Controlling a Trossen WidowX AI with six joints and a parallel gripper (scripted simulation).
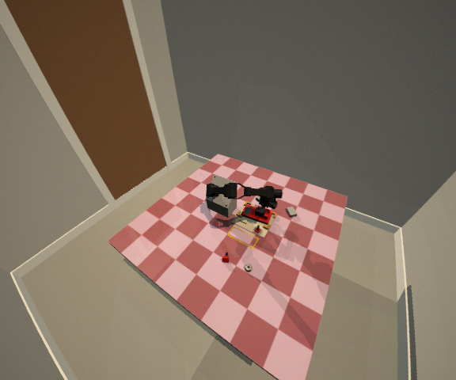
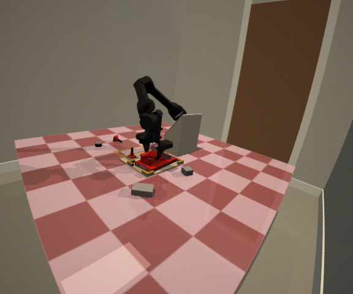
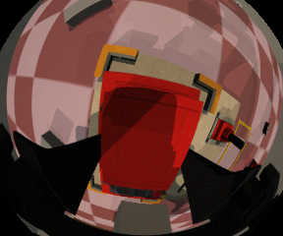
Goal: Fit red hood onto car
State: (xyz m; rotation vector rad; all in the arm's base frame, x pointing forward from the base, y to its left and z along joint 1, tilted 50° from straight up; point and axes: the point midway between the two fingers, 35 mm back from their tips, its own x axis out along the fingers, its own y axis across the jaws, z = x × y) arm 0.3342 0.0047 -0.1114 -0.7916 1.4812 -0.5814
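My gripper tip is 10 mm below the red hood. From my gripper tip the other things lie so: grey engine block: 30 mm below; then dark ring: 100 mm ahead, 390 mm to the right, 40 mm below.
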